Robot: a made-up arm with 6 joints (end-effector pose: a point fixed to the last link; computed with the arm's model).
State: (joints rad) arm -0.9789 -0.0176 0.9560 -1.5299 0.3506 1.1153
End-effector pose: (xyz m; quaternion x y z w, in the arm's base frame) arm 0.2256 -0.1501 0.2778 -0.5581 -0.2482 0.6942 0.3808
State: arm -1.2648 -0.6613 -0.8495 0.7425 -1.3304 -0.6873
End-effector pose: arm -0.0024 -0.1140 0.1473 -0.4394 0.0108 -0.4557 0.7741
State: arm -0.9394 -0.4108 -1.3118 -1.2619 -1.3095 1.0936
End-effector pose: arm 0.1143 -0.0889 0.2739 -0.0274 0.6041 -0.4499 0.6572
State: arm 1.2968 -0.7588 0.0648 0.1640 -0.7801 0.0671
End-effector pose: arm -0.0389 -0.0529 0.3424 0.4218 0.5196 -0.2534 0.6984
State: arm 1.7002 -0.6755 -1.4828 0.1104 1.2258 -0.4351
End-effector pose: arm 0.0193 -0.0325 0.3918 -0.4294 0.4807 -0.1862 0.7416
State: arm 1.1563 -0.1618 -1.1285 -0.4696 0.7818 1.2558
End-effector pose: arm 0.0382 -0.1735 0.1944 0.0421 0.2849 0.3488 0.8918
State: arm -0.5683 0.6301 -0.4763 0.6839 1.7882 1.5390
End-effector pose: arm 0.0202 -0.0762 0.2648 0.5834 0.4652 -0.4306 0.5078
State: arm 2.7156 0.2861 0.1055 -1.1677 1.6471 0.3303
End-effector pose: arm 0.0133 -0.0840 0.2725 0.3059 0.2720 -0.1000 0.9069
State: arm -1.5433 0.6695 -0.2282 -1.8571 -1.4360 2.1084
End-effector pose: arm 0.1032 -0.1605 0.1494 -0.1489 -0.1748 -0.3784 0.8967
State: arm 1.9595 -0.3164 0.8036 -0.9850 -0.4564 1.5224
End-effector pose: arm 0.0340 0.0175 0.2454 0.8188 0.0034 -0.0384 0.5728
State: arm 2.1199 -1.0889 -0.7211 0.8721 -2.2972 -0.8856
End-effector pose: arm 0.0756 -0.1952 0.2425 -0.5944 -0.6815 -0.4220 0.0645
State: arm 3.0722 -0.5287 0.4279 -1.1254 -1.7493 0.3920
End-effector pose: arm 0.0405 -0.1344 0.2314 -0.8040 -0.3327 -0.3548 0.3421
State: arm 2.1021 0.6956 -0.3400 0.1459 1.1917 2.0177
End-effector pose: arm 0.1916 -0.1065 0.1797 0.2172 -0.3437 0.5605 0.7215
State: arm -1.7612 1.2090 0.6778 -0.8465 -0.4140 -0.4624
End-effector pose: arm 0.0812 -0.2093 0.1156 0.6956 0.4663 0.5216 0.1628
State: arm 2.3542 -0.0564 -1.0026 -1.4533 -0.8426 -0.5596
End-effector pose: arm 0.1811 0.0376 0.1726 0.0801 -0.4487 -0.8209 0.3441
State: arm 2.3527 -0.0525 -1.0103 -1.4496 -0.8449 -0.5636
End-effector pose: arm 0.1802 0.0388 0.1730 0.0844 -0.4467 -0.8199 0.3479
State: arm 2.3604 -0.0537 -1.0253 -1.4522 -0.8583 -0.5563
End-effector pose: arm 0.1761 0.0413 0.1731 0.0812 -0.4373 -0.8200 0.3603
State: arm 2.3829 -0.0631 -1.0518 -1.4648 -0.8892 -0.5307
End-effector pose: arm 0.1669 0.0457 0.1735 0.0669 -0.4154 -0.8208 0.3863
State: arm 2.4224 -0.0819 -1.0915 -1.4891 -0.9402 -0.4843
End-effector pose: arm 0.1517 0.0523 0.1758 0.0424 -0.3778 -0.8202 0.4275
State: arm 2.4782 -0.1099 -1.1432 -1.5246 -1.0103 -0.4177
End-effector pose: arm 0.1316 0.0602 0.1832 0.0131 -0.3230 -0.8145 0.4818
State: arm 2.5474 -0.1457 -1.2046 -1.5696 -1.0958 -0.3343
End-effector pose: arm 0.1090 0.0679 0.1981 -0.0126 -0.2520 -0.8002 0.5441
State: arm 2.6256 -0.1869 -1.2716 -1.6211 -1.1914 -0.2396
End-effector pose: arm 0.0877 0.0732 0.2213 -0.0263 -0.1687 -0.7762 0.6069
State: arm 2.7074 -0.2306 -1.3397 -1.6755 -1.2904 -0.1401
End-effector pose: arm 0.0715 0.0743 0.2504 -0.0226 -0.0803 -0.7445 0.6624
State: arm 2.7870 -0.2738 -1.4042 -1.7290 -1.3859 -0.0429
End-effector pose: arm 0.0621 0.0708 0.2809 -0.0018 0.0046 -0.7097 0.7045
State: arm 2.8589 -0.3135 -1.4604 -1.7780 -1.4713 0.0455
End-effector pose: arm 0.0589 0.0642 0.3083 0.0303 0.0784 -0.6772 0.7310
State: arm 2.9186 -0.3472 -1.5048 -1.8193 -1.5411 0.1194
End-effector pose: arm 0.0599 0.0566 0.3297 0.0650 0.1361 -0.6512 0.7438
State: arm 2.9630 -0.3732 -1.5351 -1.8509 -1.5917 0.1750
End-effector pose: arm 0.0628 0.0501 0.3443 0.0942 0.1760 -0.6335 0.7475
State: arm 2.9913 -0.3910 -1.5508 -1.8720 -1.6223 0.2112
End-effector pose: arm 0.0657 0.0459 0.3527 0.1126 0.1994 -0.6241 0.7470
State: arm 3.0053 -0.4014 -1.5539 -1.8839 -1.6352 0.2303
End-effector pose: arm 0.0678 0.0443 0.3561 0.1196 0.2094 -0.6213 0.7455
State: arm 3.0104 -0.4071 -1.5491 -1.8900 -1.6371 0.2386
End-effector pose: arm 0.0693 0.0442 0.3566 0.1189 0.2115 -0.6225 0.7441
